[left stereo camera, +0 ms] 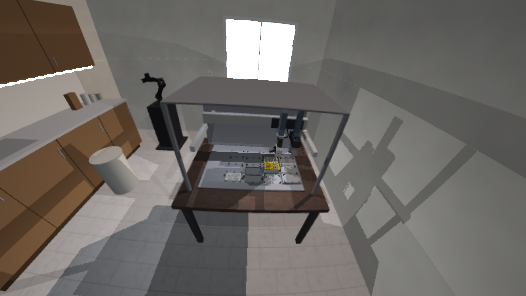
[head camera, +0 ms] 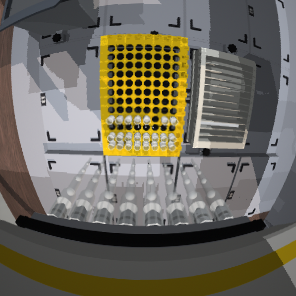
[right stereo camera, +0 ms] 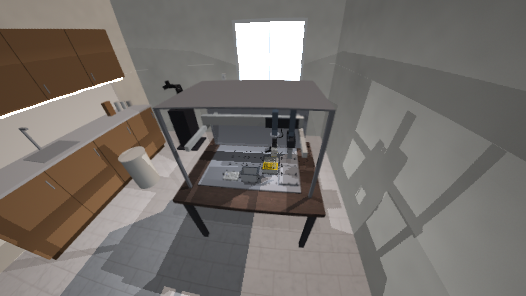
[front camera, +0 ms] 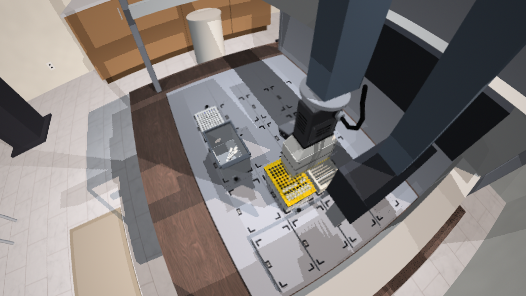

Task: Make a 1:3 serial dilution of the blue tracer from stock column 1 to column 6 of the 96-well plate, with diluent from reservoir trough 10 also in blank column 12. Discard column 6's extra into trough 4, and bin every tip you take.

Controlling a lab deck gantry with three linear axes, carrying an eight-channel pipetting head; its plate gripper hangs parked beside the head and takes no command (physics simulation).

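Observation:
The pipetting head [front camera: 309, 152] is over the right part of the yellow tip rack [front camera: 275, 176] [head camera: 105, 90] [left stereo camera: 271, 165] [right stereo camera: 270, 166]. Eight clear tips [head camera: 129, 207] hang from its channels in the head view, beside the rack's near edge. Rack tips stand in two full rows nearest that edge; one row is empty, then a row has a gap at its sixth place. The reservoir [front camera: 324, 176] [head camera: 225, 100] stands right of the rack. The white 96-well plate [front camera: 208, 118] [left stereo camera: 233, 176] [right stereo camera: 231, 175] stands beyond the bin; its liquid is unreadable. The parked plate gripper's fingers are hidden.
The grey bin [front camera: 216, 135] [left stereo camera: 253, 171] [right stereo camera: 250, 174] stands between plate and rack, with loose white tips [front camera: 231, 152] inside. The gantry's dark vertical columns stand above the deck's right side. A framed roof [left stereo camera: 260, 92] [right stereo camera: 250, 94] covers the table.

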